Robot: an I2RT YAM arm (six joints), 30 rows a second.
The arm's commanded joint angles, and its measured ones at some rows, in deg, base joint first. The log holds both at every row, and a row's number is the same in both.
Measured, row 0: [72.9 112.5 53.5 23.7 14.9 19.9]
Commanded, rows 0 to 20: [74.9 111.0 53.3 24.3 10.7 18.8]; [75.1 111.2 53.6 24.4 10.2 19.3]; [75.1 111.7 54.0 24.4 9.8 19.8]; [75.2 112.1 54.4 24.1 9.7 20.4]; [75.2 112.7 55.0 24.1 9.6 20.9]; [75.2 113.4 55.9 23.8 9.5 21.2]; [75.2 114.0 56.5 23.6 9.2 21.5]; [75.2 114.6 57.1 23.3 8.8 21.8]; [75.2 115.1 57.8 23.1 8.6 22.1]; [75.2 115.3 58.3 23.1 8.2 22.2]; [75.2 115.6 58.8 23.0 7.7 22.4]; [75.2 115.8 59.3 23.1 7.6 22.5]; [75.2 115.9 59.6 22.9 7.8 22.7]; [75.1 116.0 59.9 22.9 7.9 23.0]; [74.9 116.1 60.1 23.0 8.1 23.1]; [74.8 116.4 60.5 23.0 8.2 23.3]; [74.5 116.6 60.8 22.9 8.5 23.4]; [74.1 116.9 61.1 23.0 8.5 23.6]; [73.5 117.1 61.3 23.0 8.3 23.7]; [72.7 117.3 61.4 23.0 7.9 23.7]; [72.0 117.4 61.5 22.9 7.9 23.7]
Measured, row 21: [73.3 116.0 59.7 21.5 9.4 22.9]
